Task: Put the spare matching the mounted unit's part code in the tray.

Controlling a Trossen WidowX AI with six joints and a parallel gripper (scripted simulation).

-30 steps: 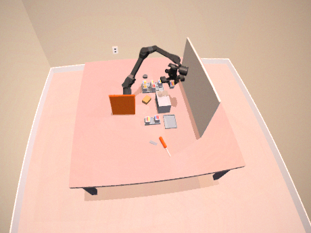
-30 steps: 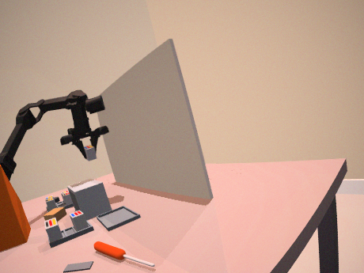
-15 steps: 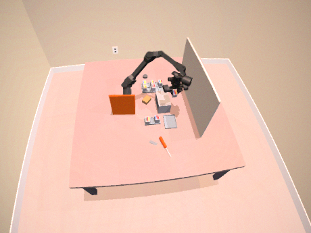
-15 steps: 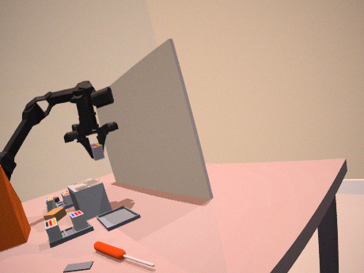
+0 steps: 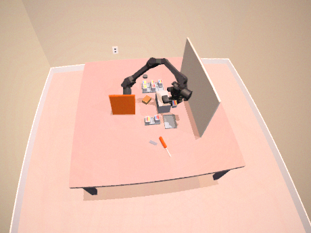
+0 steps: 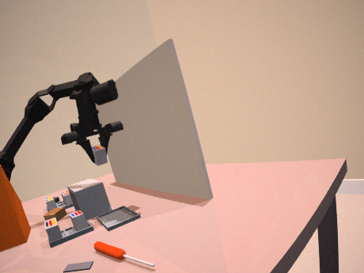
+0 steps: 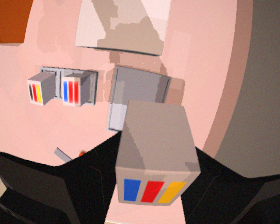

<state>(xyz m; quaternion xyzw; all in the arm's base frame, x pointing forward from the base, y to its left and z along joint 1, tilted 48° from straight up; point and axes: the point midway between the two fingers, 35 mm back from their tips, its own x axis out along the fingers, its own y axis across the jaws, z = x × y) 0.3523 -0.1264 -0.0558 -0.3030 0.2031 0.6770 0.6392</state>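
Right now my gripper tip is 10 mm past the grey tray, 40 mm to the left of it and 170 mm above it. From my gripper tip the other things lie so: mounted unit: 60 mm behind, 140 mm to the left, 120 mm below; then grey spare: 30 mm above; then tall grey panel: 190 mm ahead, 160 mm to the left, 50 mm above.
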